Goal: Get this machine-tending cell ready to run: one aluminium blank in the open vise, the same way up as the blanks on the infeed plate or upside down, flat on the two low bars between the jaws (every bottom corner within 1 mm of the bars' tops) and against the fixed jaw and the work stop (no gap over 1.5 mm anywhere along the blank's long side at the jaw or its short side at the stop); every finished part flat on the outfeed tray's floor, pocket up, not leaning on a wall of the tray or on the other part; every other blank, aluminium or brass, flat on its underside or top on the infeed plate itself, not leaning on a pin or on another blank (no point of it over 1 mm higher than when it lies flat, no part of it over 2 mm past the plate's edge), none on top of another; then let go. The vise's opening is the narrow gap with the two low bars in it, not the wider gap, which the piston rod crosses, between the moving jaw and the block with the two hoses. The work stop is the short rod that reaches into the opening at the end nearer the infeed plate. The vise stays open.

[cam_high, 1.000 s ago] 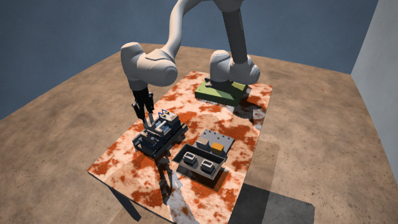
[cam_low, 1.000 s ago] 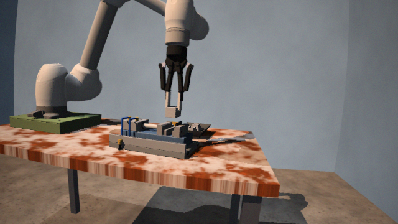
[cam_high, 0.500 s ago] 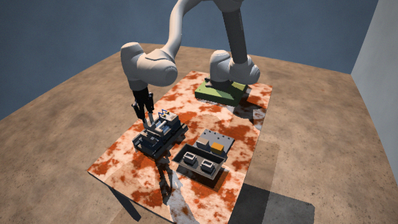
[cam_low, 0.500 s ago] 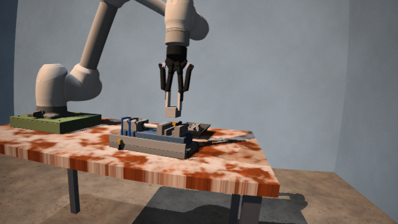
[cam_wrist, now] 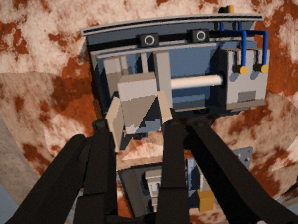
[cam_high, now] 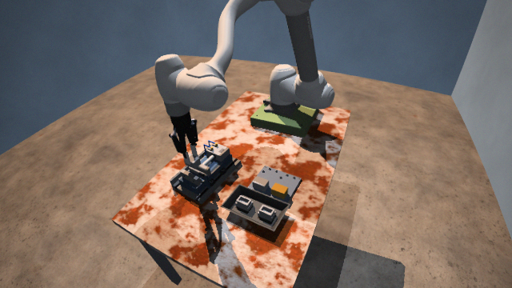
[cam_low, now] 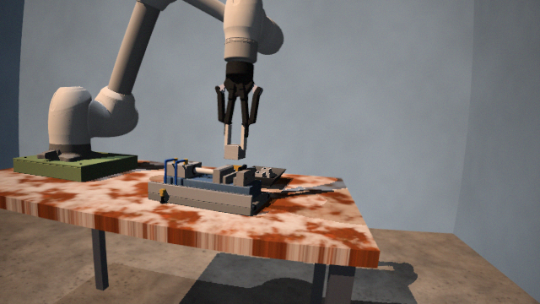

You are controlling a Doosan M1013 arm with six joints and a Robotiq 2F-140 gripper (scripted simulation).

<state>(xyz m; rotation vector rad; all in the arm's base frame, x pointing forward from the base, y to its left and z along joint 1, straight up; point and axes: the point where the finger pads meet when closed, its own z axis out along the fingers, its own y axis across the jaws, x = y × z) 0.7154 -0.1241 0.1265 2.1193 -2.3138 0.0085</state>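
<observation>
Right now the piston rod is 8 cm behind my hand, 1 cm to the left of it and 10 cm below it. Round my hand: infeed plate: 14 cm behind, 32 cm to the left, 18 cm below; vise: 6 cm behind, 1 cm to the left, 14 cm below; aluminium blank: 10 cm behind, 27 cm to the left, 16 cm below.
</observation>
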